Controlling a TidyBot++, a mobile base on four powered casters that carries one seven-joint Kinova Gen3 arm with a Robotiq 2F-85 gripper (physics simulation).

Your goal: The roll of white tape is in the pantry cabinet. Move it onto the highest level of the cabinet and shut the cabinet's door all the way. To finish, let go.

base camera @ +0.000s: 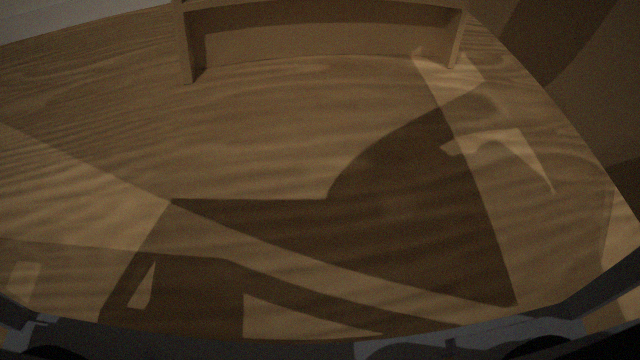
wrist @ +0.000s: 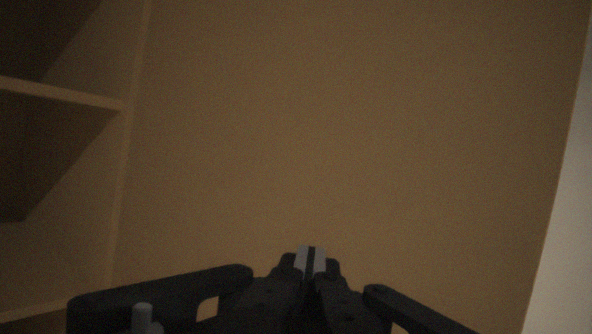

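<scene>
The pantry cabinet shows its lower front at the top of the base view and part of its inside at the left of the wrist view. A shelf board crosses it there, and its interior is in shadow. The cabinet door stands open on the right side and fills most of the wrist view. My gripper is shut with its fingertips together and nothing between them, in front of the door's broad face. The roll of white tape does not show in either view.
The wooden floor stretches from my base to the cabinet, with dark shadows across it. A pale surface shows beyond the door's far edge. A pale wall shows left of the cabinet.
</scene>
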